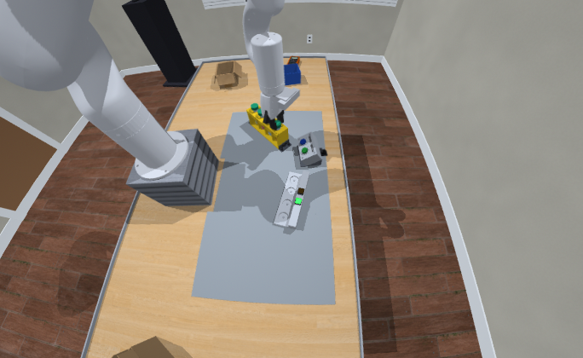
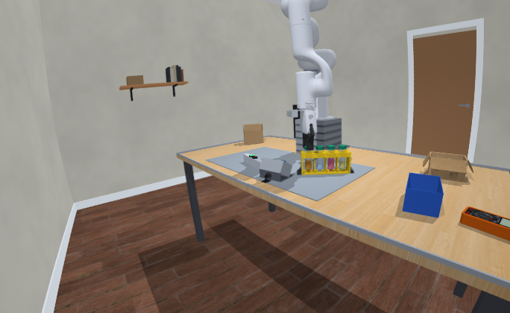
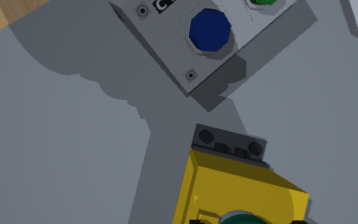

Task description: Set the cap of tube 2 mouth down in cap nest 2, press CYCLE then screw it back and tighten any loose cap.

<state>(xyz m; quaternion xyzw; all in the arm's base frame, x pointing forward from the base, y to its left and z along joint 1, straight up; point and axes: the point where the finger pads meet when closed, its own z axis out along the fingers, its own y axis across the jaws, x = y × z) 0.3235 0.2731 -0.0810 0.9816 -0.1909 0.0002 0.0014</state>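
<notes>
Right now my hand is 130 mm short of the green key, 80 mm to the left of it and 60 mm above it. Also, from my hand: green cap 80 mm behind, 60 mm to the left, 10 mm below; then key housing 140 mm ahead, 80 mm below, 50 mm to the right; then blue key 110 mm ahead, 60 mm below, 30 mm to the right.
</notes>
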